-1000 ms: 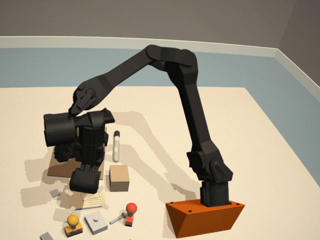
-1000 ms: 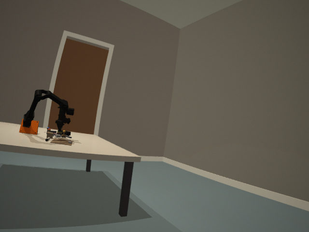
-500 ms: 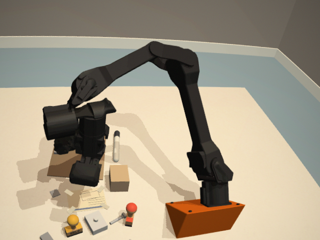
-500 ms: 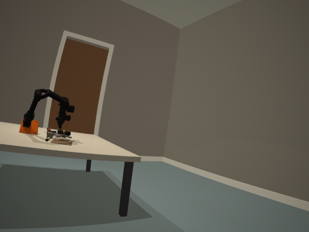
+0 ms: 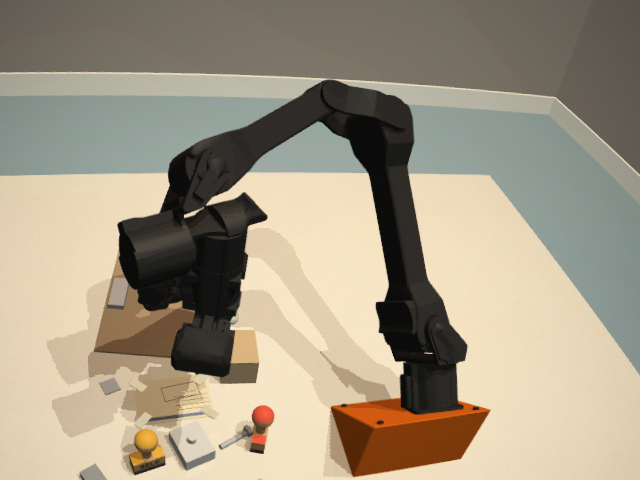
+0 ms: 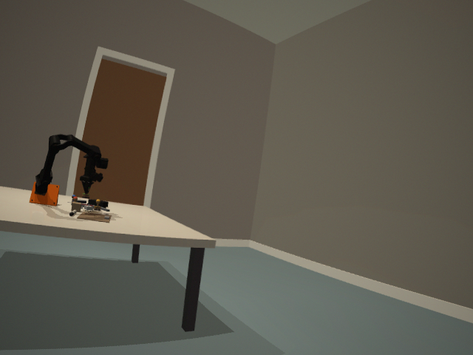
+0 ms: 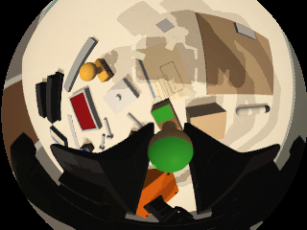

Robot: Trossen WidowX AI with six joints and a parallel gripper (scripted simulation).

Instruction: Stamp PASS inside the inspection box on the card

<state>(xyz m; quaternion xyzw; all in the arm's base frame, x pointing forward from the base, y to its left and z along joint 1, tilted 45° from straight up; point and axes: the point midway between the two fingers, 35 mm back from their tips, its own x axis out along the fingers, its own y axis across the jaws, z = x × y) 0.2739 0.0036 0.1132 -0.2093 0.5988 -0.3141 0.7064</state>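
Right now the stamp with red knob is 80 mm below my gripper tip, 70 mm behind it and 60 mm to the left of it. The rest, counted from my gripper tip: cardboard box 80 mm below, 60 mm to the right, 50 mm behind; then green-knobbed stamp right at my gripper tip; then card 100 mm below, 40 mm ahead.
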